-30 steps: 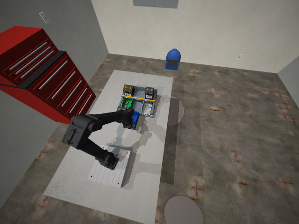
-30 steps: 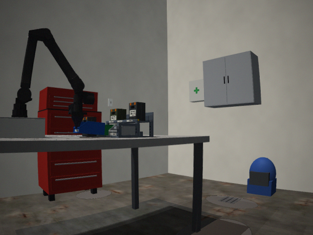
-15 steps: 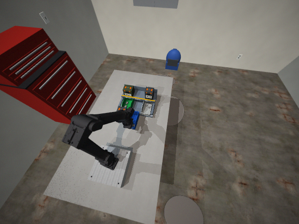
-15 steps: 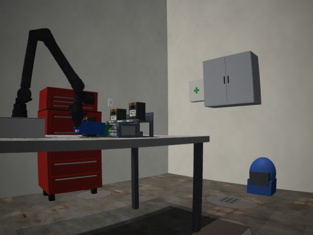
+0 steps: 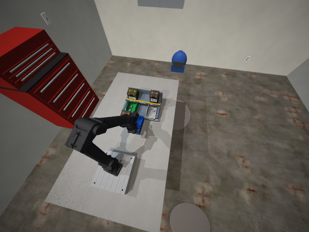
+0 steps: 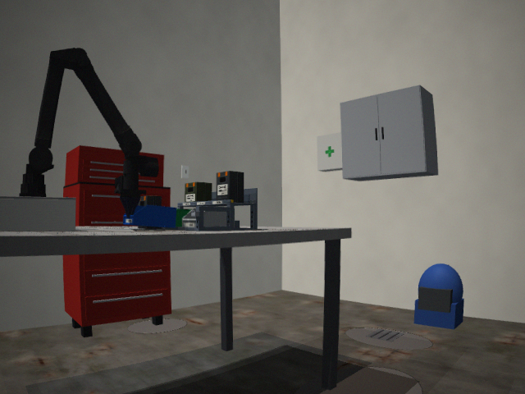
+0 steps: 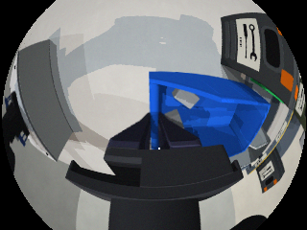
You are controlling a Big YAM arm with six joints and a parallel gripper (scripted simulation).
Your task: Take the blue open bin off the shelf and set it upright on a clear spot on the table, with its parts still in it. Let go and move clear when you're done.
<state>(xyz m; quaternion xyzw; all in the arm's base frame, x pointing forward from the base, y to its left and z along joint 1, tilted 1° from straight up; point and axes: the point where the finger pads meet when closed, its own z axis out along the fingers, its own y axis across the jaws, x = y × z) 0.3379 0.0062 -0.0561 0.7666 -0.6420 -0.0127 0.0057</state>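
Now: hand 8 cm short of the blue open bin and 1 cm to the right of it. Also, from my hand: green bin 25 cm ahead, 16 cm to the left, 1 cm below; then yellow bar 32 cm ahead, 6 cm to the left, 6 cm above; then grey bin 28 cm ahead, 6 cm to the right, 1 cm below.
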